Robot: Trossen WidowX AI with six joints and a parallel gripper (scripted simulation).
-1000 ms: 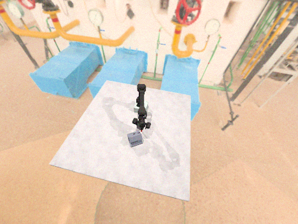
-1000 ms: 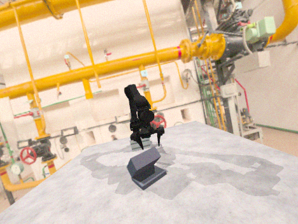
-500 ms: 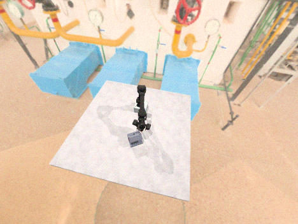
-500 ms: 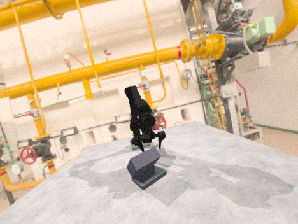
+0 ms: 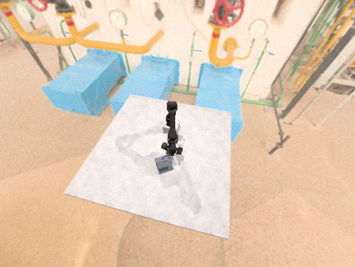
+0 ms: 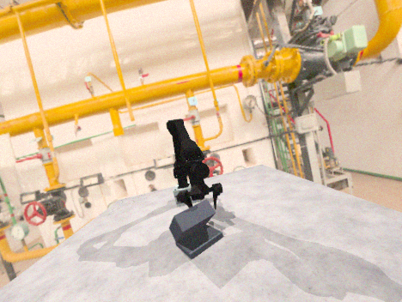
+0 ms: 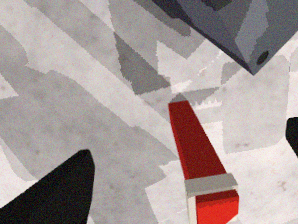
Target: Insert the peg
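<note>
The grey sloped panel is 12 cm ahead of my gripper tip, 3 cm to the right of it and 3 cm above it. Round my gripper tip: red peg: 2 cm above.
</note>
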